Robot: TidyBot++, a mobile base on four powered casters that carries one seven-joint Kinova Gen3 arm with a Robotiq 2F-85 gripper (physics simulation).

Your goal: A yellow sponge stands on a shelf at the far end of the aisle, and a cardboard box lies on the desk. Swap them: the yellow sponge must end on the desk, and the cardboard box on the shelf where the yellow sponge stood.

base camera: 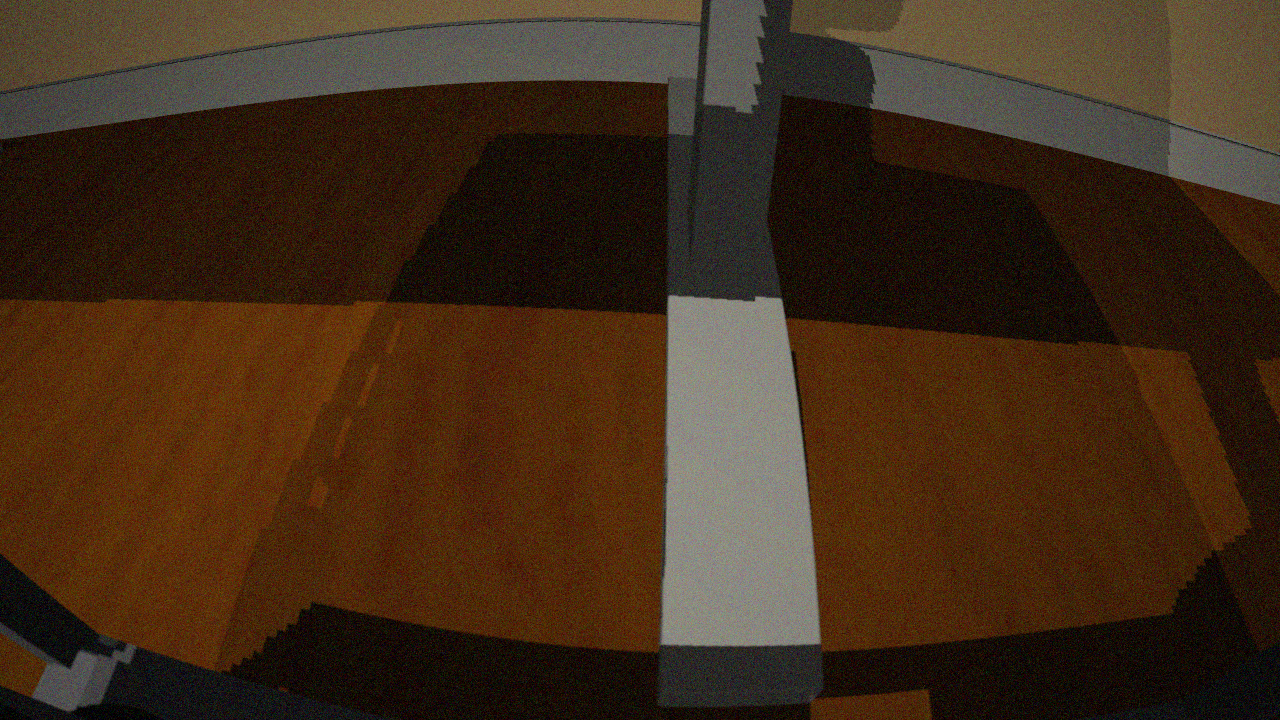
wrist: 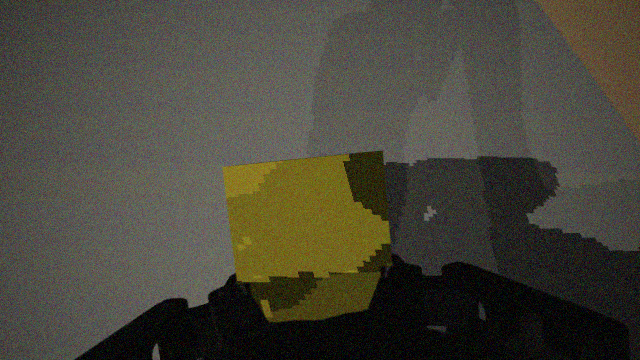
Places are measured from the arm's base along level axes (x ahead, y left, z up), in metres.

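Pixels of known places: gripper, fingertip midpoint: (wrist: 315, 272).
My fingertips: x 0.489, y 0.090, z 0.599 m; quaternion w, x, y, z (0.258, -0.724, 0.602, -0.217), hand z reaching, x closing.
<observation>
Behind a point stands the place of what it marks.
The yellow sponge (wrist: 307, 217) @[y 0.091, x 0.492, z 0.649 m] is held in my gripper (wrist: 315, 272) @[y 0.090, x 0.489, z 0.599 m], at the lower middle of the wrist view. My gripper is shut on it, with one dark finger on each side. The sponge's near end is partly hidden by the fingers. Behind it lies a flat grey surface (wrist: 150, 125) @[y 0.257, x 0.637, z 0.553 m], which may be the desk top; the gap between sponge and surface is hard to judge. Shadows of the arm and gripper fall on it. The cardboard box and the shelf do not show in either view. The gripper does not show in the base camera view.
An orange-brown area (wrist: 600, 45) @[y -0.352, x 0.953, z 0.454 m] lies beyond the grey surface's edge at the upper right. In the base camera view, a pale upright post (base camera: 738, 465) stands in front over the wooden floor (base camera: 537, 447) @[y 0.069, x 0.369, z -0.397 m]. A grey baseboard (base camera: 447, 58) @[y 0.288, x 0.939, z -0.358 m] and tan wall (base camera: 268, 26) @[y 0.565, x 0.951, z -0.281 m] lie behind.
</observation>
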